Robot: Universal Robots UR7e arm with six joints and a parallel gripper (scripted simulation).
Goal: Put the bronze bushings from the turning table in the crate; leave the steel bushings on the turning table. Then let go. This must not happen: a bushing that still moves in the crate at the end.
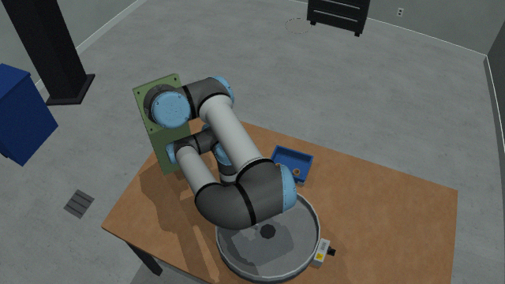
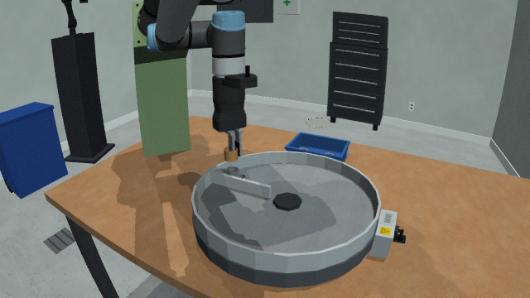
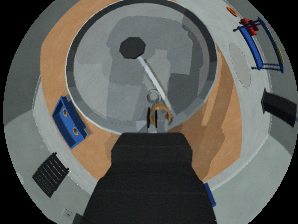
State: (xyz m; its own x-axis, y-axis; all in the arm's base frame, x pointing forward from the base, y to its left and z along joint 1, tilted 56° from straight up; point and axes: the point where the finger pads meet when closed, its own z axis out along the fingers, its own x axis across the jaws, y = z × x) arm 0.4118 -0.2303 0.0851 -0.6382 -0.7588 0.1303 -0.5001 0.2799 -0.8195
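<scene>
The blue crate lies 27 cm to the left of my hand, 23 cm ahead of it and 12 cm below it. Also, from my hand: grey turning table 13 cm ahead, 9 cm below, 8 cm to the right.
</scene>
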